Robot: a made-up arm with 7 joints. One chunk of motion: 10 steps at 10 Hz.
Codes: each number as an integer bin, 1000 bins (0 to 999) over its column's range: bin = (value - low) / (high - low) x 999, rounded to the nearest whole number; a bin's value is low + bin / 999 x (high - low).
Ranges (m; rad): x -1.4..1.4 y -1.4..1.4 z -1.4..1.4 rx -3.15..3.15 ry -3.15..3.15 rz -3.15..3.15
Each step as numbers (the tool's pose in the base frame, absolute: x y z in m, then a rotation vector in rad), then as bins.
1 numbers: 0.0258 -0.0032 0.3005 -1.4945 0.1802 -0.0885
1 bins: 509 498 607 263 528 485
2 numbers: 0.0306 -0.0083 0.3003 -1.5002 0.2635 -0.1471
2 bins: 510 497 607 262 541 476
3 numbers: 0.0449 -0.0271 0.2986 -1.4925 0.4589 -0.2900
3 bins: 516 490 606 263 572 454
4 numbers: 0.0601 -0.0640 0.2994 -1.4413 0.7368 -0.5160
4 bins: 521 477 606 271 616 418
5 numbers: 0.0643 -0.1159 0.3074 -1.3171 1.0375 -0.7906
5 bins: 522 458 609 291 664 374
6 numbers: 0.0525 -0.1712 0.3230 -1.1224 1.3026 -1.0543
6 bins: 518 438 615 322 706 332
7 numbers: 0.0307 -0.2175 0.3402 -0.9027 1.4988 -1.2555
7 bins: 510 422 621 356 737 300
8 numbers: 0.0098 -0.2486 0.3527 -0.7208 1.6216 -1.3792
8 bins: 503 411 625 385 757 281
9 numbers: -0.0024 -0.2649 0.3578 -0.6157 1.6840 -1.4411
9 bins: 499 405 627 402 767 271
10 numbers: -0.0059 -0.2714 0.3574 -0.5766 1.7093 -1.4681
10 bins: 497 403 627 408 771 267
